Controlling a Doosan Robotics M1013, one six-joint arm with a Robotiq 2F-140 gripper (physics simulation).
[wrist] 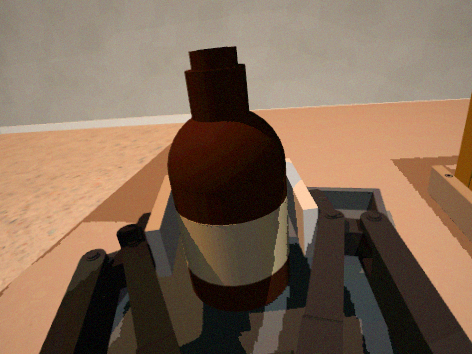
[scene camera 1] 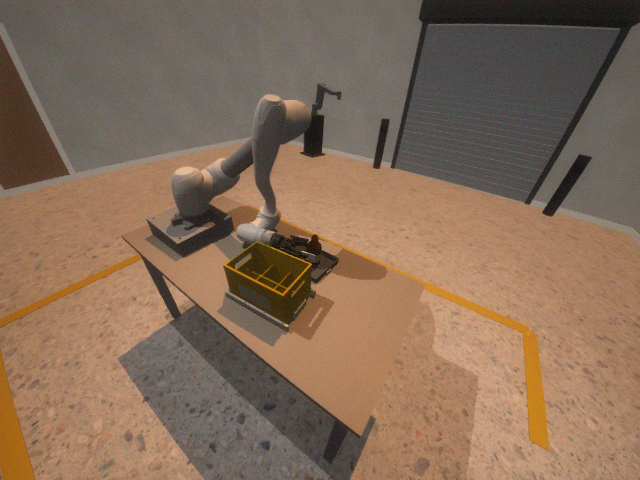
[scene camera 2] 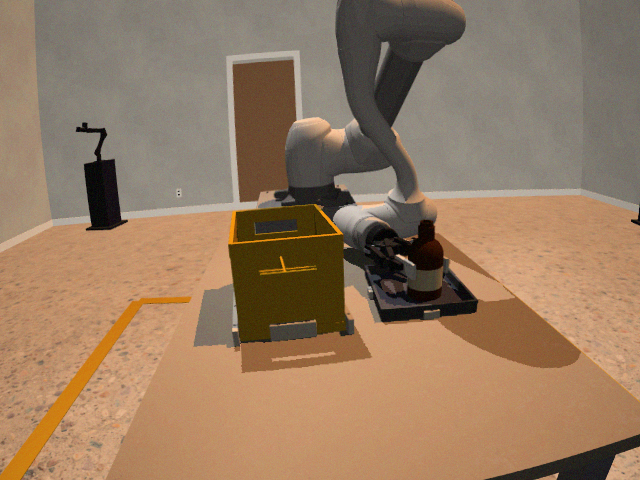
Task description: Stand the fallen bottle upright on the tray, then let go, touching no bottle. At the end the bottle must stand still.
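Places are measured from the arm's base along level axes (x ahead, y left, z up), in millimetres.
Where they show: gripper, fingertip midpoint: (scene camera 1: 317, 252) (scene camera 2: 431, 269); arm's base, origin of the base link: (scene camera 1: 196, 217) (scene camera 2: 312, 198).
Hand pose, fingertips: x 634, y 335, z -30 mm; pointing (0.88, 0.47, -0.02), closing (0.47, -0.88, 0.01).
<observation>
Things, the pixels of their top centre, and the offset from my fingertips. Level surfaces: height alone.
- brown bottle, middle of its top: (wrist: 210, 48) (scene camera 2: 426, 220) (scene camera 1: 314, 235) dz +94, dx -19, dy -10 mm
- dark tray, middle of its top: (wrist: 244, 278) (scene camera 2: 416, 281) (scene camera 1: 307, 257) dz -42, dx -44, dy -26 mm
- yellow crate, middle of its top: (scene camera 2: 279, 220) (scene camera 1: 268, 264) dz +108, dx +28, dy -291 mm
- table, its level: dz -67 mm
The brown bottle (scene camera 1: 314, 244) (scene camera 2: 425, 281) (wrist: 227, 170) with a cream label is upright over the dark tray (scene camera 1: 331, 267) (scene camera 2: 403, 313) (wrist: 345, 189), neck up. In scene camera 2 its base appears to rest on the tray floor, inside the walls; a small gap cannot be ruled out. In the wrist view it leans slightly left in the picture. My gripper (scene camera 1: 311, 251) (scene camera 2: 426, 266) (wrist: 230, 185) reaches in low from the robot's side and is shut on the bottle, one pale finger pad on each side of its body. The far pad is partly hidden behind the bottle in scene camera 2.
A yellow crate (scene camera 1: 258, 291) (scene camera 2: 289, 289) with inner dividers stands beside the tray, within low pale stops on the table (scene camera 1: 361, 330) (scene camera 2: 361, 408). Its edge shows at the right of the wrist view. The tray's low walls surround the bottle's base. The arm's base stands at the table's far end.
</observation>
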